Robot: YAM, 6 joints.
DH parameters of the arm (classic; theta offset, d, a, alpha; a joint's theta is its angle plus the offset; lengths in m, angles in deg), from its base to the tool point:
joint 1: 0 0.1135 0.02 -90
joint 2: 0 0 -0.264 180
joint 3: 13.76 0 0.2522 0
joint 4: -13.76 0 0.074 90
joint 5: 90 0 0 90
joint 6: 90 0.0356 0 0
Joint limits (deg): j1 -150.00..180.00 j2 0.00..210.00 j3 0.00..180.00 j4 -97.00..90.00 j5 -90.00..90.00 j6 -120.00..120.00
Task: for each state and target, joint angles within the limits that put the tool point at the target. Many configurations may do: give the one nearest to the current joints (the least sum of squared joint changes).
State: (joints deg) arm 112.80 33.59 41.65 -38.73 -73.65 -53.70
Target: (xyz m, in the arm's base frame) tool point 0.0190 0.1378 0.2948
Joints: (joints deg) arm 68.38 40.87 40.99 -36.75 -68.40 -53.70
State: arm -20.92 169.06 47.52 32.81 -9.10 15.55
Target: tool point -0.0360 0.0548 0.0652
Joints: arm -44.20 177.05 0.00 -8.67 -23.50 15.55
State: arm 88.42 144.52 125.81 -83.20 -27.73 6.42
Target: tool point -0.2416 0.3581 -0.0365
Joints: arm 121.68 165.04 119.94 -78.97 -29.46 6.42
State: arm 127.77 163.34 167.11 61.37 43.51 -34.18
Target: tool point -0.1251 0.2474 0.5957
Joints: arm 122.00 134.83 180.00 82.16 44.68 -34.18
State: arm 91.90 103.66 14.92 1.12 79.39 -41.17
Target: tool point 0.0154 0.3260 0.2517
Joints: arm 93.42 89.02 53.84 10.78 77.84 -41.17
